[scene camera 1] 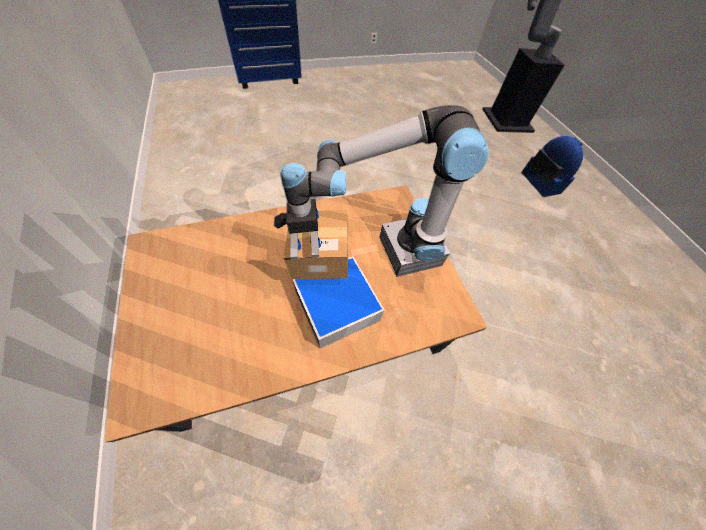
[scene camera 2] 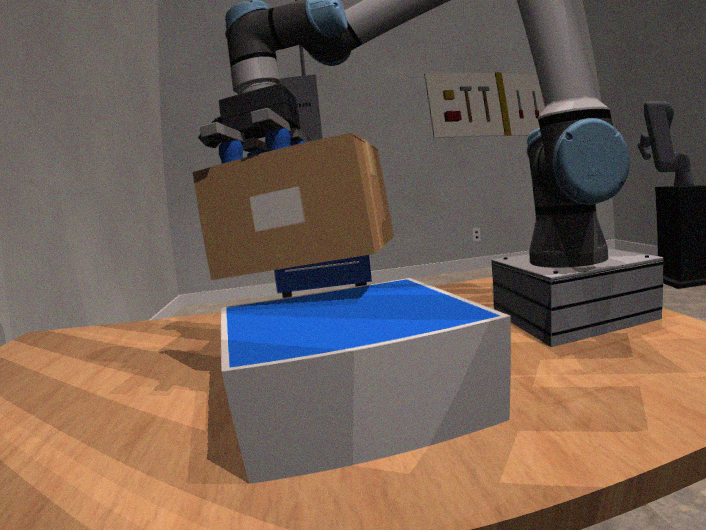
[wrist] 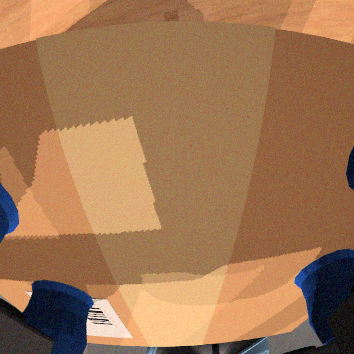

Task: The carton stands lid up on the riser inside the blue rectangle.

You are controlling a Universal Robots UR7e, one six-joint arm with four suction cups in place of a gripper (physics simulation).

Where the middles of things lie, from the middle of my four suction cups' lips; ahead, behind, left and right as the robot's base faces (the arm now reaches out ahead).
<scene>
My suction cup is 8 cm above the brown cardboard carton [scene camera 2: 324,200], 5 cm past it and 1 cm to the right of it. Round my suction cup: grey riser [scene camera 2: 316,382]: 27 cm below, 17 cm to the left, 11 cm behind.
</scene>
